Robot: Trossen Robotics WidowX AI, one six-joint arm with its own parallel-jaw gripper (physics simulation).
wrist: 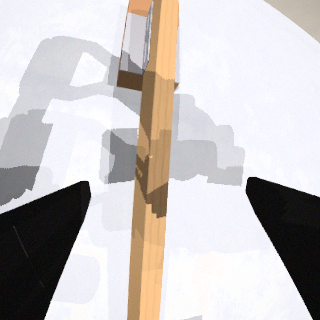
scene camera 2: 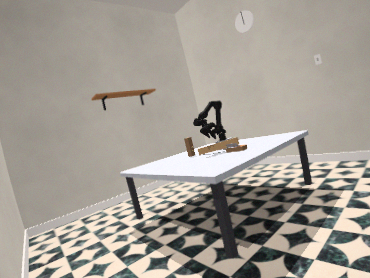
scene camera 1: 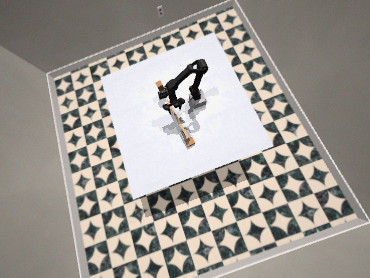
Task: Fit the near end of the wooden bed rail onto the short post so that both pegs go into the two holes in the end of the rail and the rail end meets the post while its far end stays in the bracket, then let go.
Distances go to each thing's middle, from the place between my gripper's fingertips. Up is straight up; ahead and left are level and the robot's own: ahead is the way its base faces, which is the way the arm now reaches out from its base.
Right now the wooden bed rail (wrist: 149, 205) is 3 cm to the left of my hand and 8 cm below it.
